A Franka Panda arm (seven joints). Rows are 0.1 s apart.
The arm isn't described. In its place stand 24 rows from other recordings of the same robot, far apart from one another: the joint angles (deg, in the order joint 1, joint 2, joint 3, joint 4, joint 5, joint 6, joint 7), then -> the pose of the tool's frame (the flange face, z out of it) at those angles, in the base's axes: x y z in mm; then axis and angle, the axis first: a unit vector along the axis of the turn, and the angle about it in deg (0 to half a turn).
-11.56 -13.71 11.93 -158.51 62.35 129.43 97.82 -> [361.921 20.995 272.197 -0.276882 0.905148 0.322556 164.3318]
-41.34 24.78 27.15 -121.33 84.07 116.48 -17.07 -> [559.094 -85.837 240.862 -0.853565 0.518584 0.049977 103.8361]
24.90 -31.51 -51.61 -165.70 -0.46 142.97 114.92 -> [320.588 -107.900 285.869 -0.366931 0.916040 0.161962 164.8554]
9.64 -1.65 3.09 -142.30 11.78 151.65 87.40 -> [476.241 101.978 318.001 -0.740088 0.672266 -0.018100 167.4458]
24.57 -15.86 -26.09 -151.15 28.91 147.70 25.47 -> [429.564 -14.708 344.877 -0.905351 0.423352 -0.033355 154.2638]
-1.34 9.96 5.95 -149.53 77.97 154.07 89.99 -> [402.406 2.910 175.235 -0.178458 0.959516 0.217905 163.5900]
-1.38 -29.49 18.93 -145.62 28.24 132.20 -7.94 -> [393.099 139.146 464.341 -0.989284 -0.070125 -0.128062 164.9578]
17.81 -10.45 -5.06 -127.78 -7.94 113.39 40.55 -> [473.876 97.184 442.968 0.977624 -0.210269 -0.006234 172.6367]
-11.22 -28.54 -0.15 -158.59 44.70 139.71 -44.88 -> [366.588 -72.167 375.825 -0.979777 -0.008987 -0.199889 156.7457]
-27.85 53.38 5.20 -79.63 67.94 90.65 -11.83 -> [662.165 -183.829 172.640 -0.922588 0.354917 0.151214 104.0700]
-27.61 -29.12 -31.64 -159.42 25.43 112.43 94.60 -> [204.446 -247.171 326.477 -0.146644 0.944301 0.294603 154.1866]
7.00 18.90 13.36 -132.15 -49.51 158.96 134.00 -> [482.983 217.392 215.079 -0.811120 0.562801 -0.159182 174.7830]
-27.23 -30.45 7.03 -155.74 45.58 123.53 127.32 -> [351.194 -101.014 389.902 -0.041973 0.969634 0.240933 160.7268]
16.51 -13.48 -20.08 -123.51 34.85 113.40 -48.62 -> [496.551 -4.461 510.018 -0.949470 -0.270657 -0.158907 147.8975]
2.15 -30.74 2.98 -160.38 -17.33 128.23 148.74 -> [343.446 20.106 357.246 0.395017 -0.910298 0.123772 175.0408]
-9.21 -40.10 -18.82 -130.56 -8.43 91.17 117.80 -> [283.706 -200.899 584.537 -0.331189 0.943163 0.027528 178.1543]
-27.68 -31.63 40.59 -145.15 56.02 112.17 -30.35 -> [384.245 145.830 415.072 -0.993089 -0.114178 -0.027159 149.5632]
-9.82 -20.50 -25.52 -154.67 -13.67 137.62 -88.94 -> [326.042 -221.630 335.080 0.844141 0.536103 0.004383 177.6188]
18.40 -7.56 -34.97 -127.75 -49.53 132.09 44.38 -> [500.122 -171.327 441.031 0.950955 -0.258889 0.169298 148.7278]
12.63 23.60 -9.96 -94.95 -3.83 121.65 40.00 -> [671.037 41.183 380.311 0.953847 -0.295978 0.050730 174.4738]
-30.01 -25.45 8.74 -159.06 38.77 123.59 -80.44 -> [331.769 -107.494 331.209 -0.949666 -0.284040 -0.132118 156.5405]
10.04 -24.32 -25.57 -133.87 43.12 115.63 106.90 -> [435.057 -95.713 509.803 -0.330352 0.893014 0.305603 145.0322]
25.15 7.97 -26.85 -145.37 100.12 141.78 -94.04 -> [434.677 -21.748 211.198 -0.959992 -0.026171 -0.278801 145.6244]
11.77 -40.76 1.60 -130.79 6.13 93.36 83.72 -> [322.232 90.557 607.083 -0.814595 0.579863 0.013927 174.1432]
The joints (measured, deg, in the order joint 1, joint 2, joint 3, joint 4, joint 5, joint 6, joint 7), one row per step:
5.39, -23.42, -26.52, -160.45, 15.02, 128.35, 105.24
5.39, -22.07, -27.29, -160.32, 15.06, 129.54, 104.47
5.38, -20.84, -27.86, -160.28, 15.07, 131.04, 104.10
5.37, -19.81, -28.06, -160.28, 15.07, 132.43, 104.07
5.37, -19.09, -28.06, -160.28, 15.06, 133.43, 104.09
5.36, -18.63, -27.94, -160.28, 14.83, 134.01, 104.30
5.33, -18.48, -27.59, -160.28, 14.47, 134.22, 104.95
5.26, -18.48, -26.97, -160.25, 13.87, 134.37, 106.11
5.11, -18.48, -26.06, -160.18, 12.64, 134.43, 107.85
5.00, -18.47, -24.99, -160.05, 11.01, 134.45, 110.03
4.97, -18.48, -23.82, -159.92, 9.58, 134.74, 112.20
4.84, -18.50, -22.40, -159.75, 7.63, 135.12, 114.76
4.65, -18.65, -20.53, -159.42, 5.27, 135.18, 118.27
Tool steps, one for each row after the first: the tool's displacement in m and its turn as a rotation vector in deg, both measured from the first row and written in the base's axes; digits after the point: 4 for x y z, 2 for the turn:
0.0006, -0.0061, -0.0062, -0.41, -0.02, -0.46
0.0014, -0.0115, -0.0117, -1.09, -0.15, -1.16
0.0024, -0.0147, -0.0162, -1.84, -0.23, -1.76
0.0034, -0.0162, -0.0192, -2.45, -0.30, -2.08
0.0041, -0.0166, -0.0211, -2.98, -0.21, -2.16
0.0049, -0.0153, -0.0215, -3.45, 0.02, -2.23
0.0063, -0.0129, -0.0207, -4.12, 0.31, -2.36
0.0081, -0.0096, -0.0195, -5.27, 0.84, -2.32
0.0104, -0.0053, -0.0180, -6.74, 1.48, -2.19
0.0135, -0.0003, -0.0160, -8.26, 1.77, -2.14
0.0171, 0.0054, -0.0135, -10.24, 1.98, -1.97
0.0217, 0.0131, -0.0092, -12.61, 2.33, -2.01

